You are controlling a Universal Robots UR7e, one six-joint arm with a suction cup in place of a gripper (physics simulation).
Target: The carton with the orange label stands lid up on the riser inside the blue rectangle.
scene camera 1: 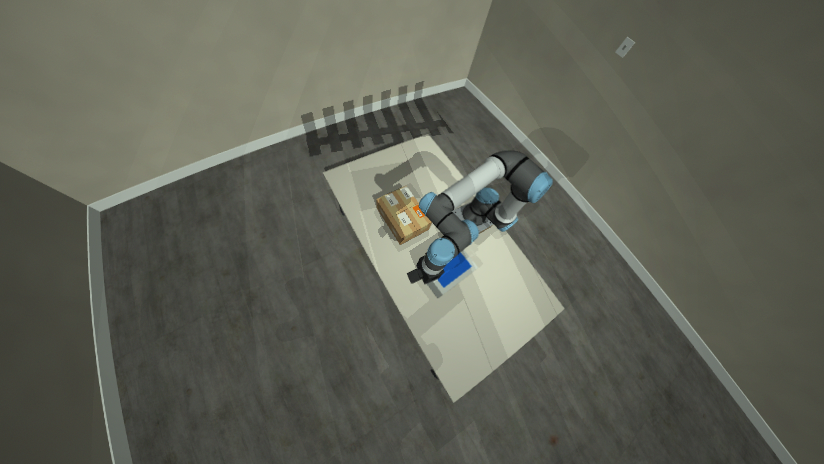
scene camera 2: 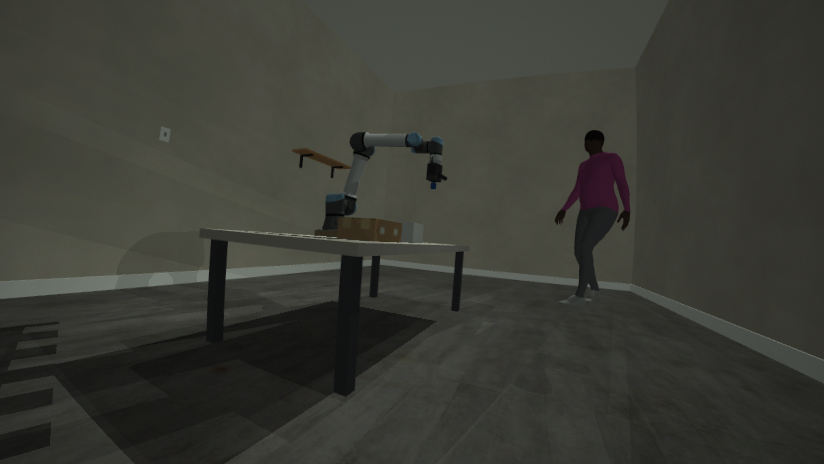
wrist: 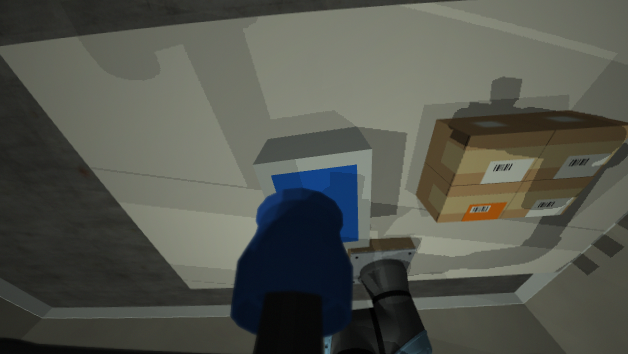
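Where they show: end effector, tool point: (scene camera 2: 433, 188) (wrist: 299, 223); arm's base, origin of the base link: (scene camera 1: 473, 215) (scene camera 2: 334, 230) (wrist: 381, 270).
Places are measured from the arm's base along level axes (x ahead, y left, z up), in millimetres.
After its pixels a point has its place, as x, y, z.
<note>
The carton with the orange label (scene camera 1: 419, 212) {340, -112, 62} (wrist: 484, 211) {337, -120, 62} stands label up on the table, in a tight two-by-two block with three white-labelled cartons. It is apart from the riser. The riser (scene camera 2: 412, 232) {469, 166, 18} (wrist: 310, 145) {455, 265, 28} is a pale grey box, and the blue rectangle (scene camera 1: 455, 269) {312, 271, 78} (wrist: 350, 200) {367, 183, 78} lies on its top with no carton on it. My gripper, a blue suction cup (scene camera 2: 433, 186) (wrist: 300, 205), is open, points down and hangs high above the table with nothing on it. In the wrist view it covers part of the blue rectangle. In scene camera 1 the cup is hidden by the wrist.
The white-labelled cartons (scene camera 1: 404, 219) {440, -101, 63} (wrist: 504, 169) {442, -100, 61} touch the orange-labelled one. The table (scene camera 1: 507, 299) {62, 535, -42} (scene camera 2: 288, 240) {491, -698, -55} carries my arm's base beside the riser and cartons. A wall shelf (scene camera 2: 322, 158) hangs behind the arm. A person (scene camera 2: 599, 184) in a pink top stands on the floor beyond the table.
</note>
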